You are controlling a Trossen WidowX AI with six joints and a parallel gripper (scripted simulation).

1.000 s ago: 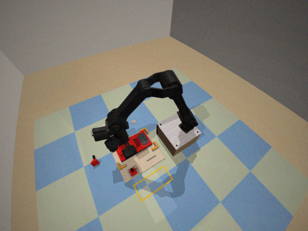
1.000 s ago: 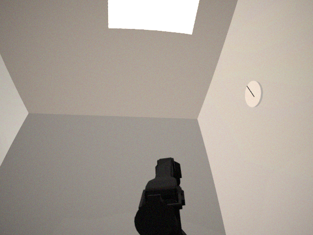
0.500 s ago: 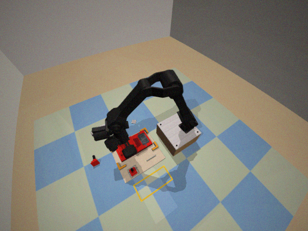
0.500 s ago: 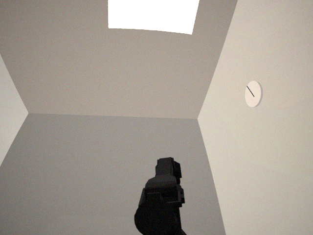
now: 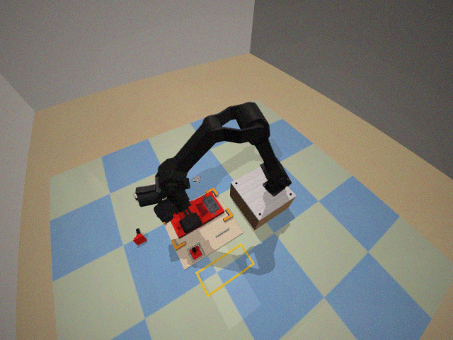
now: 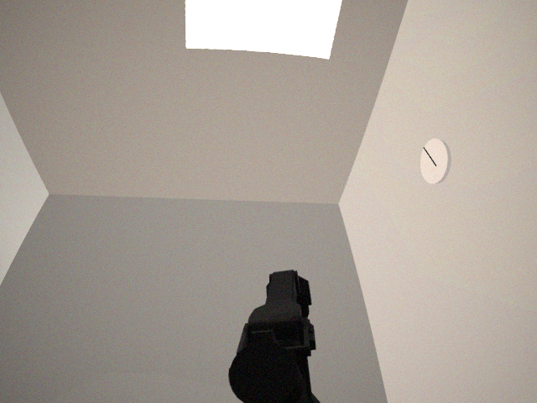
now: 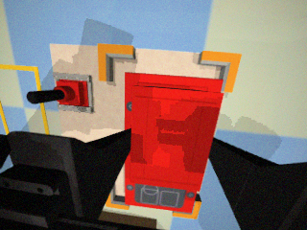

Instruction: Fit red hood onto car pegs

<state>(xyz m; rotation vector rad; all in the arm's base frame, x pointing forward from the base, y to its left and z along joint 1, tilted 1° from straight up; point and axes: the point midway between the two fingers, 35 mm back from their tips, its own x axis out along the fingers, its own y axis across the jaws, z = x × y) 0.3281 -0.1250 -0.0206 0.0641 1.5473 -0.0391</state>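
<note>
The grey engine block is 3 cm below my gripper tip. Round my gripper tip: wheel 12 cm ahead, 22 cm to the right, 4 cm below; small grey disc 13 cm behind, 15 cm to the right, 5 cm below; red hood right at my gripper tip.
</note>
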